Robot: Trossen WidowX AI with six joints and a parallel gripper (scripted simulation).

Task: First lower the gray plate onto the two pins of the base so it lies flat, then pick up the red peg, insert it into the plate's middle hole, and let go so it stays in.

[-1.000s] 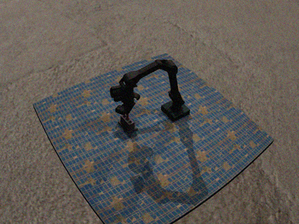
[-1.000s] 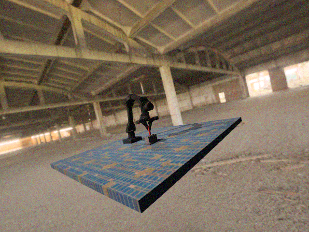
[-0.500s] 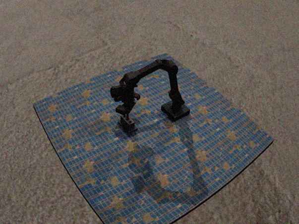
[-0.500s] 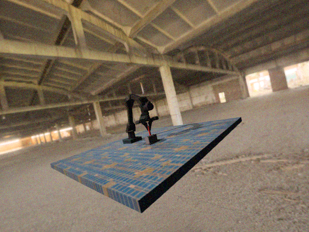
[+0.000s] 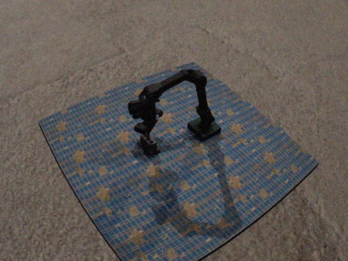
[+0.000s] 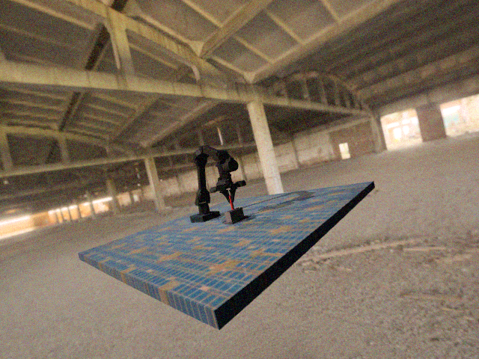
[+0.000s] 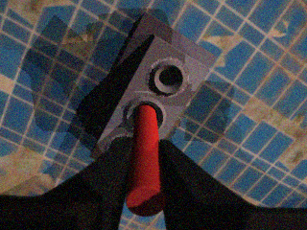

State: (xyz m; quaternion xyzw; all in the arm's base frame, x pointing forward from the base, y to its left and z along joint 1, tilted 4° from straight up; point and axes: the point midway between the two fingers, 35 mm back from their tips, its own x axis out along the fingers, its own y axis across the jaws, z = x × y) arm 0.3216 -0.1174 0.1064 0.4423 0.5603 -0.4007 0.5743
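The red peg is right at my gripper tip. The rest, counted from my gripper tip: pin base (90 mm below); gray plate (50 mm below).
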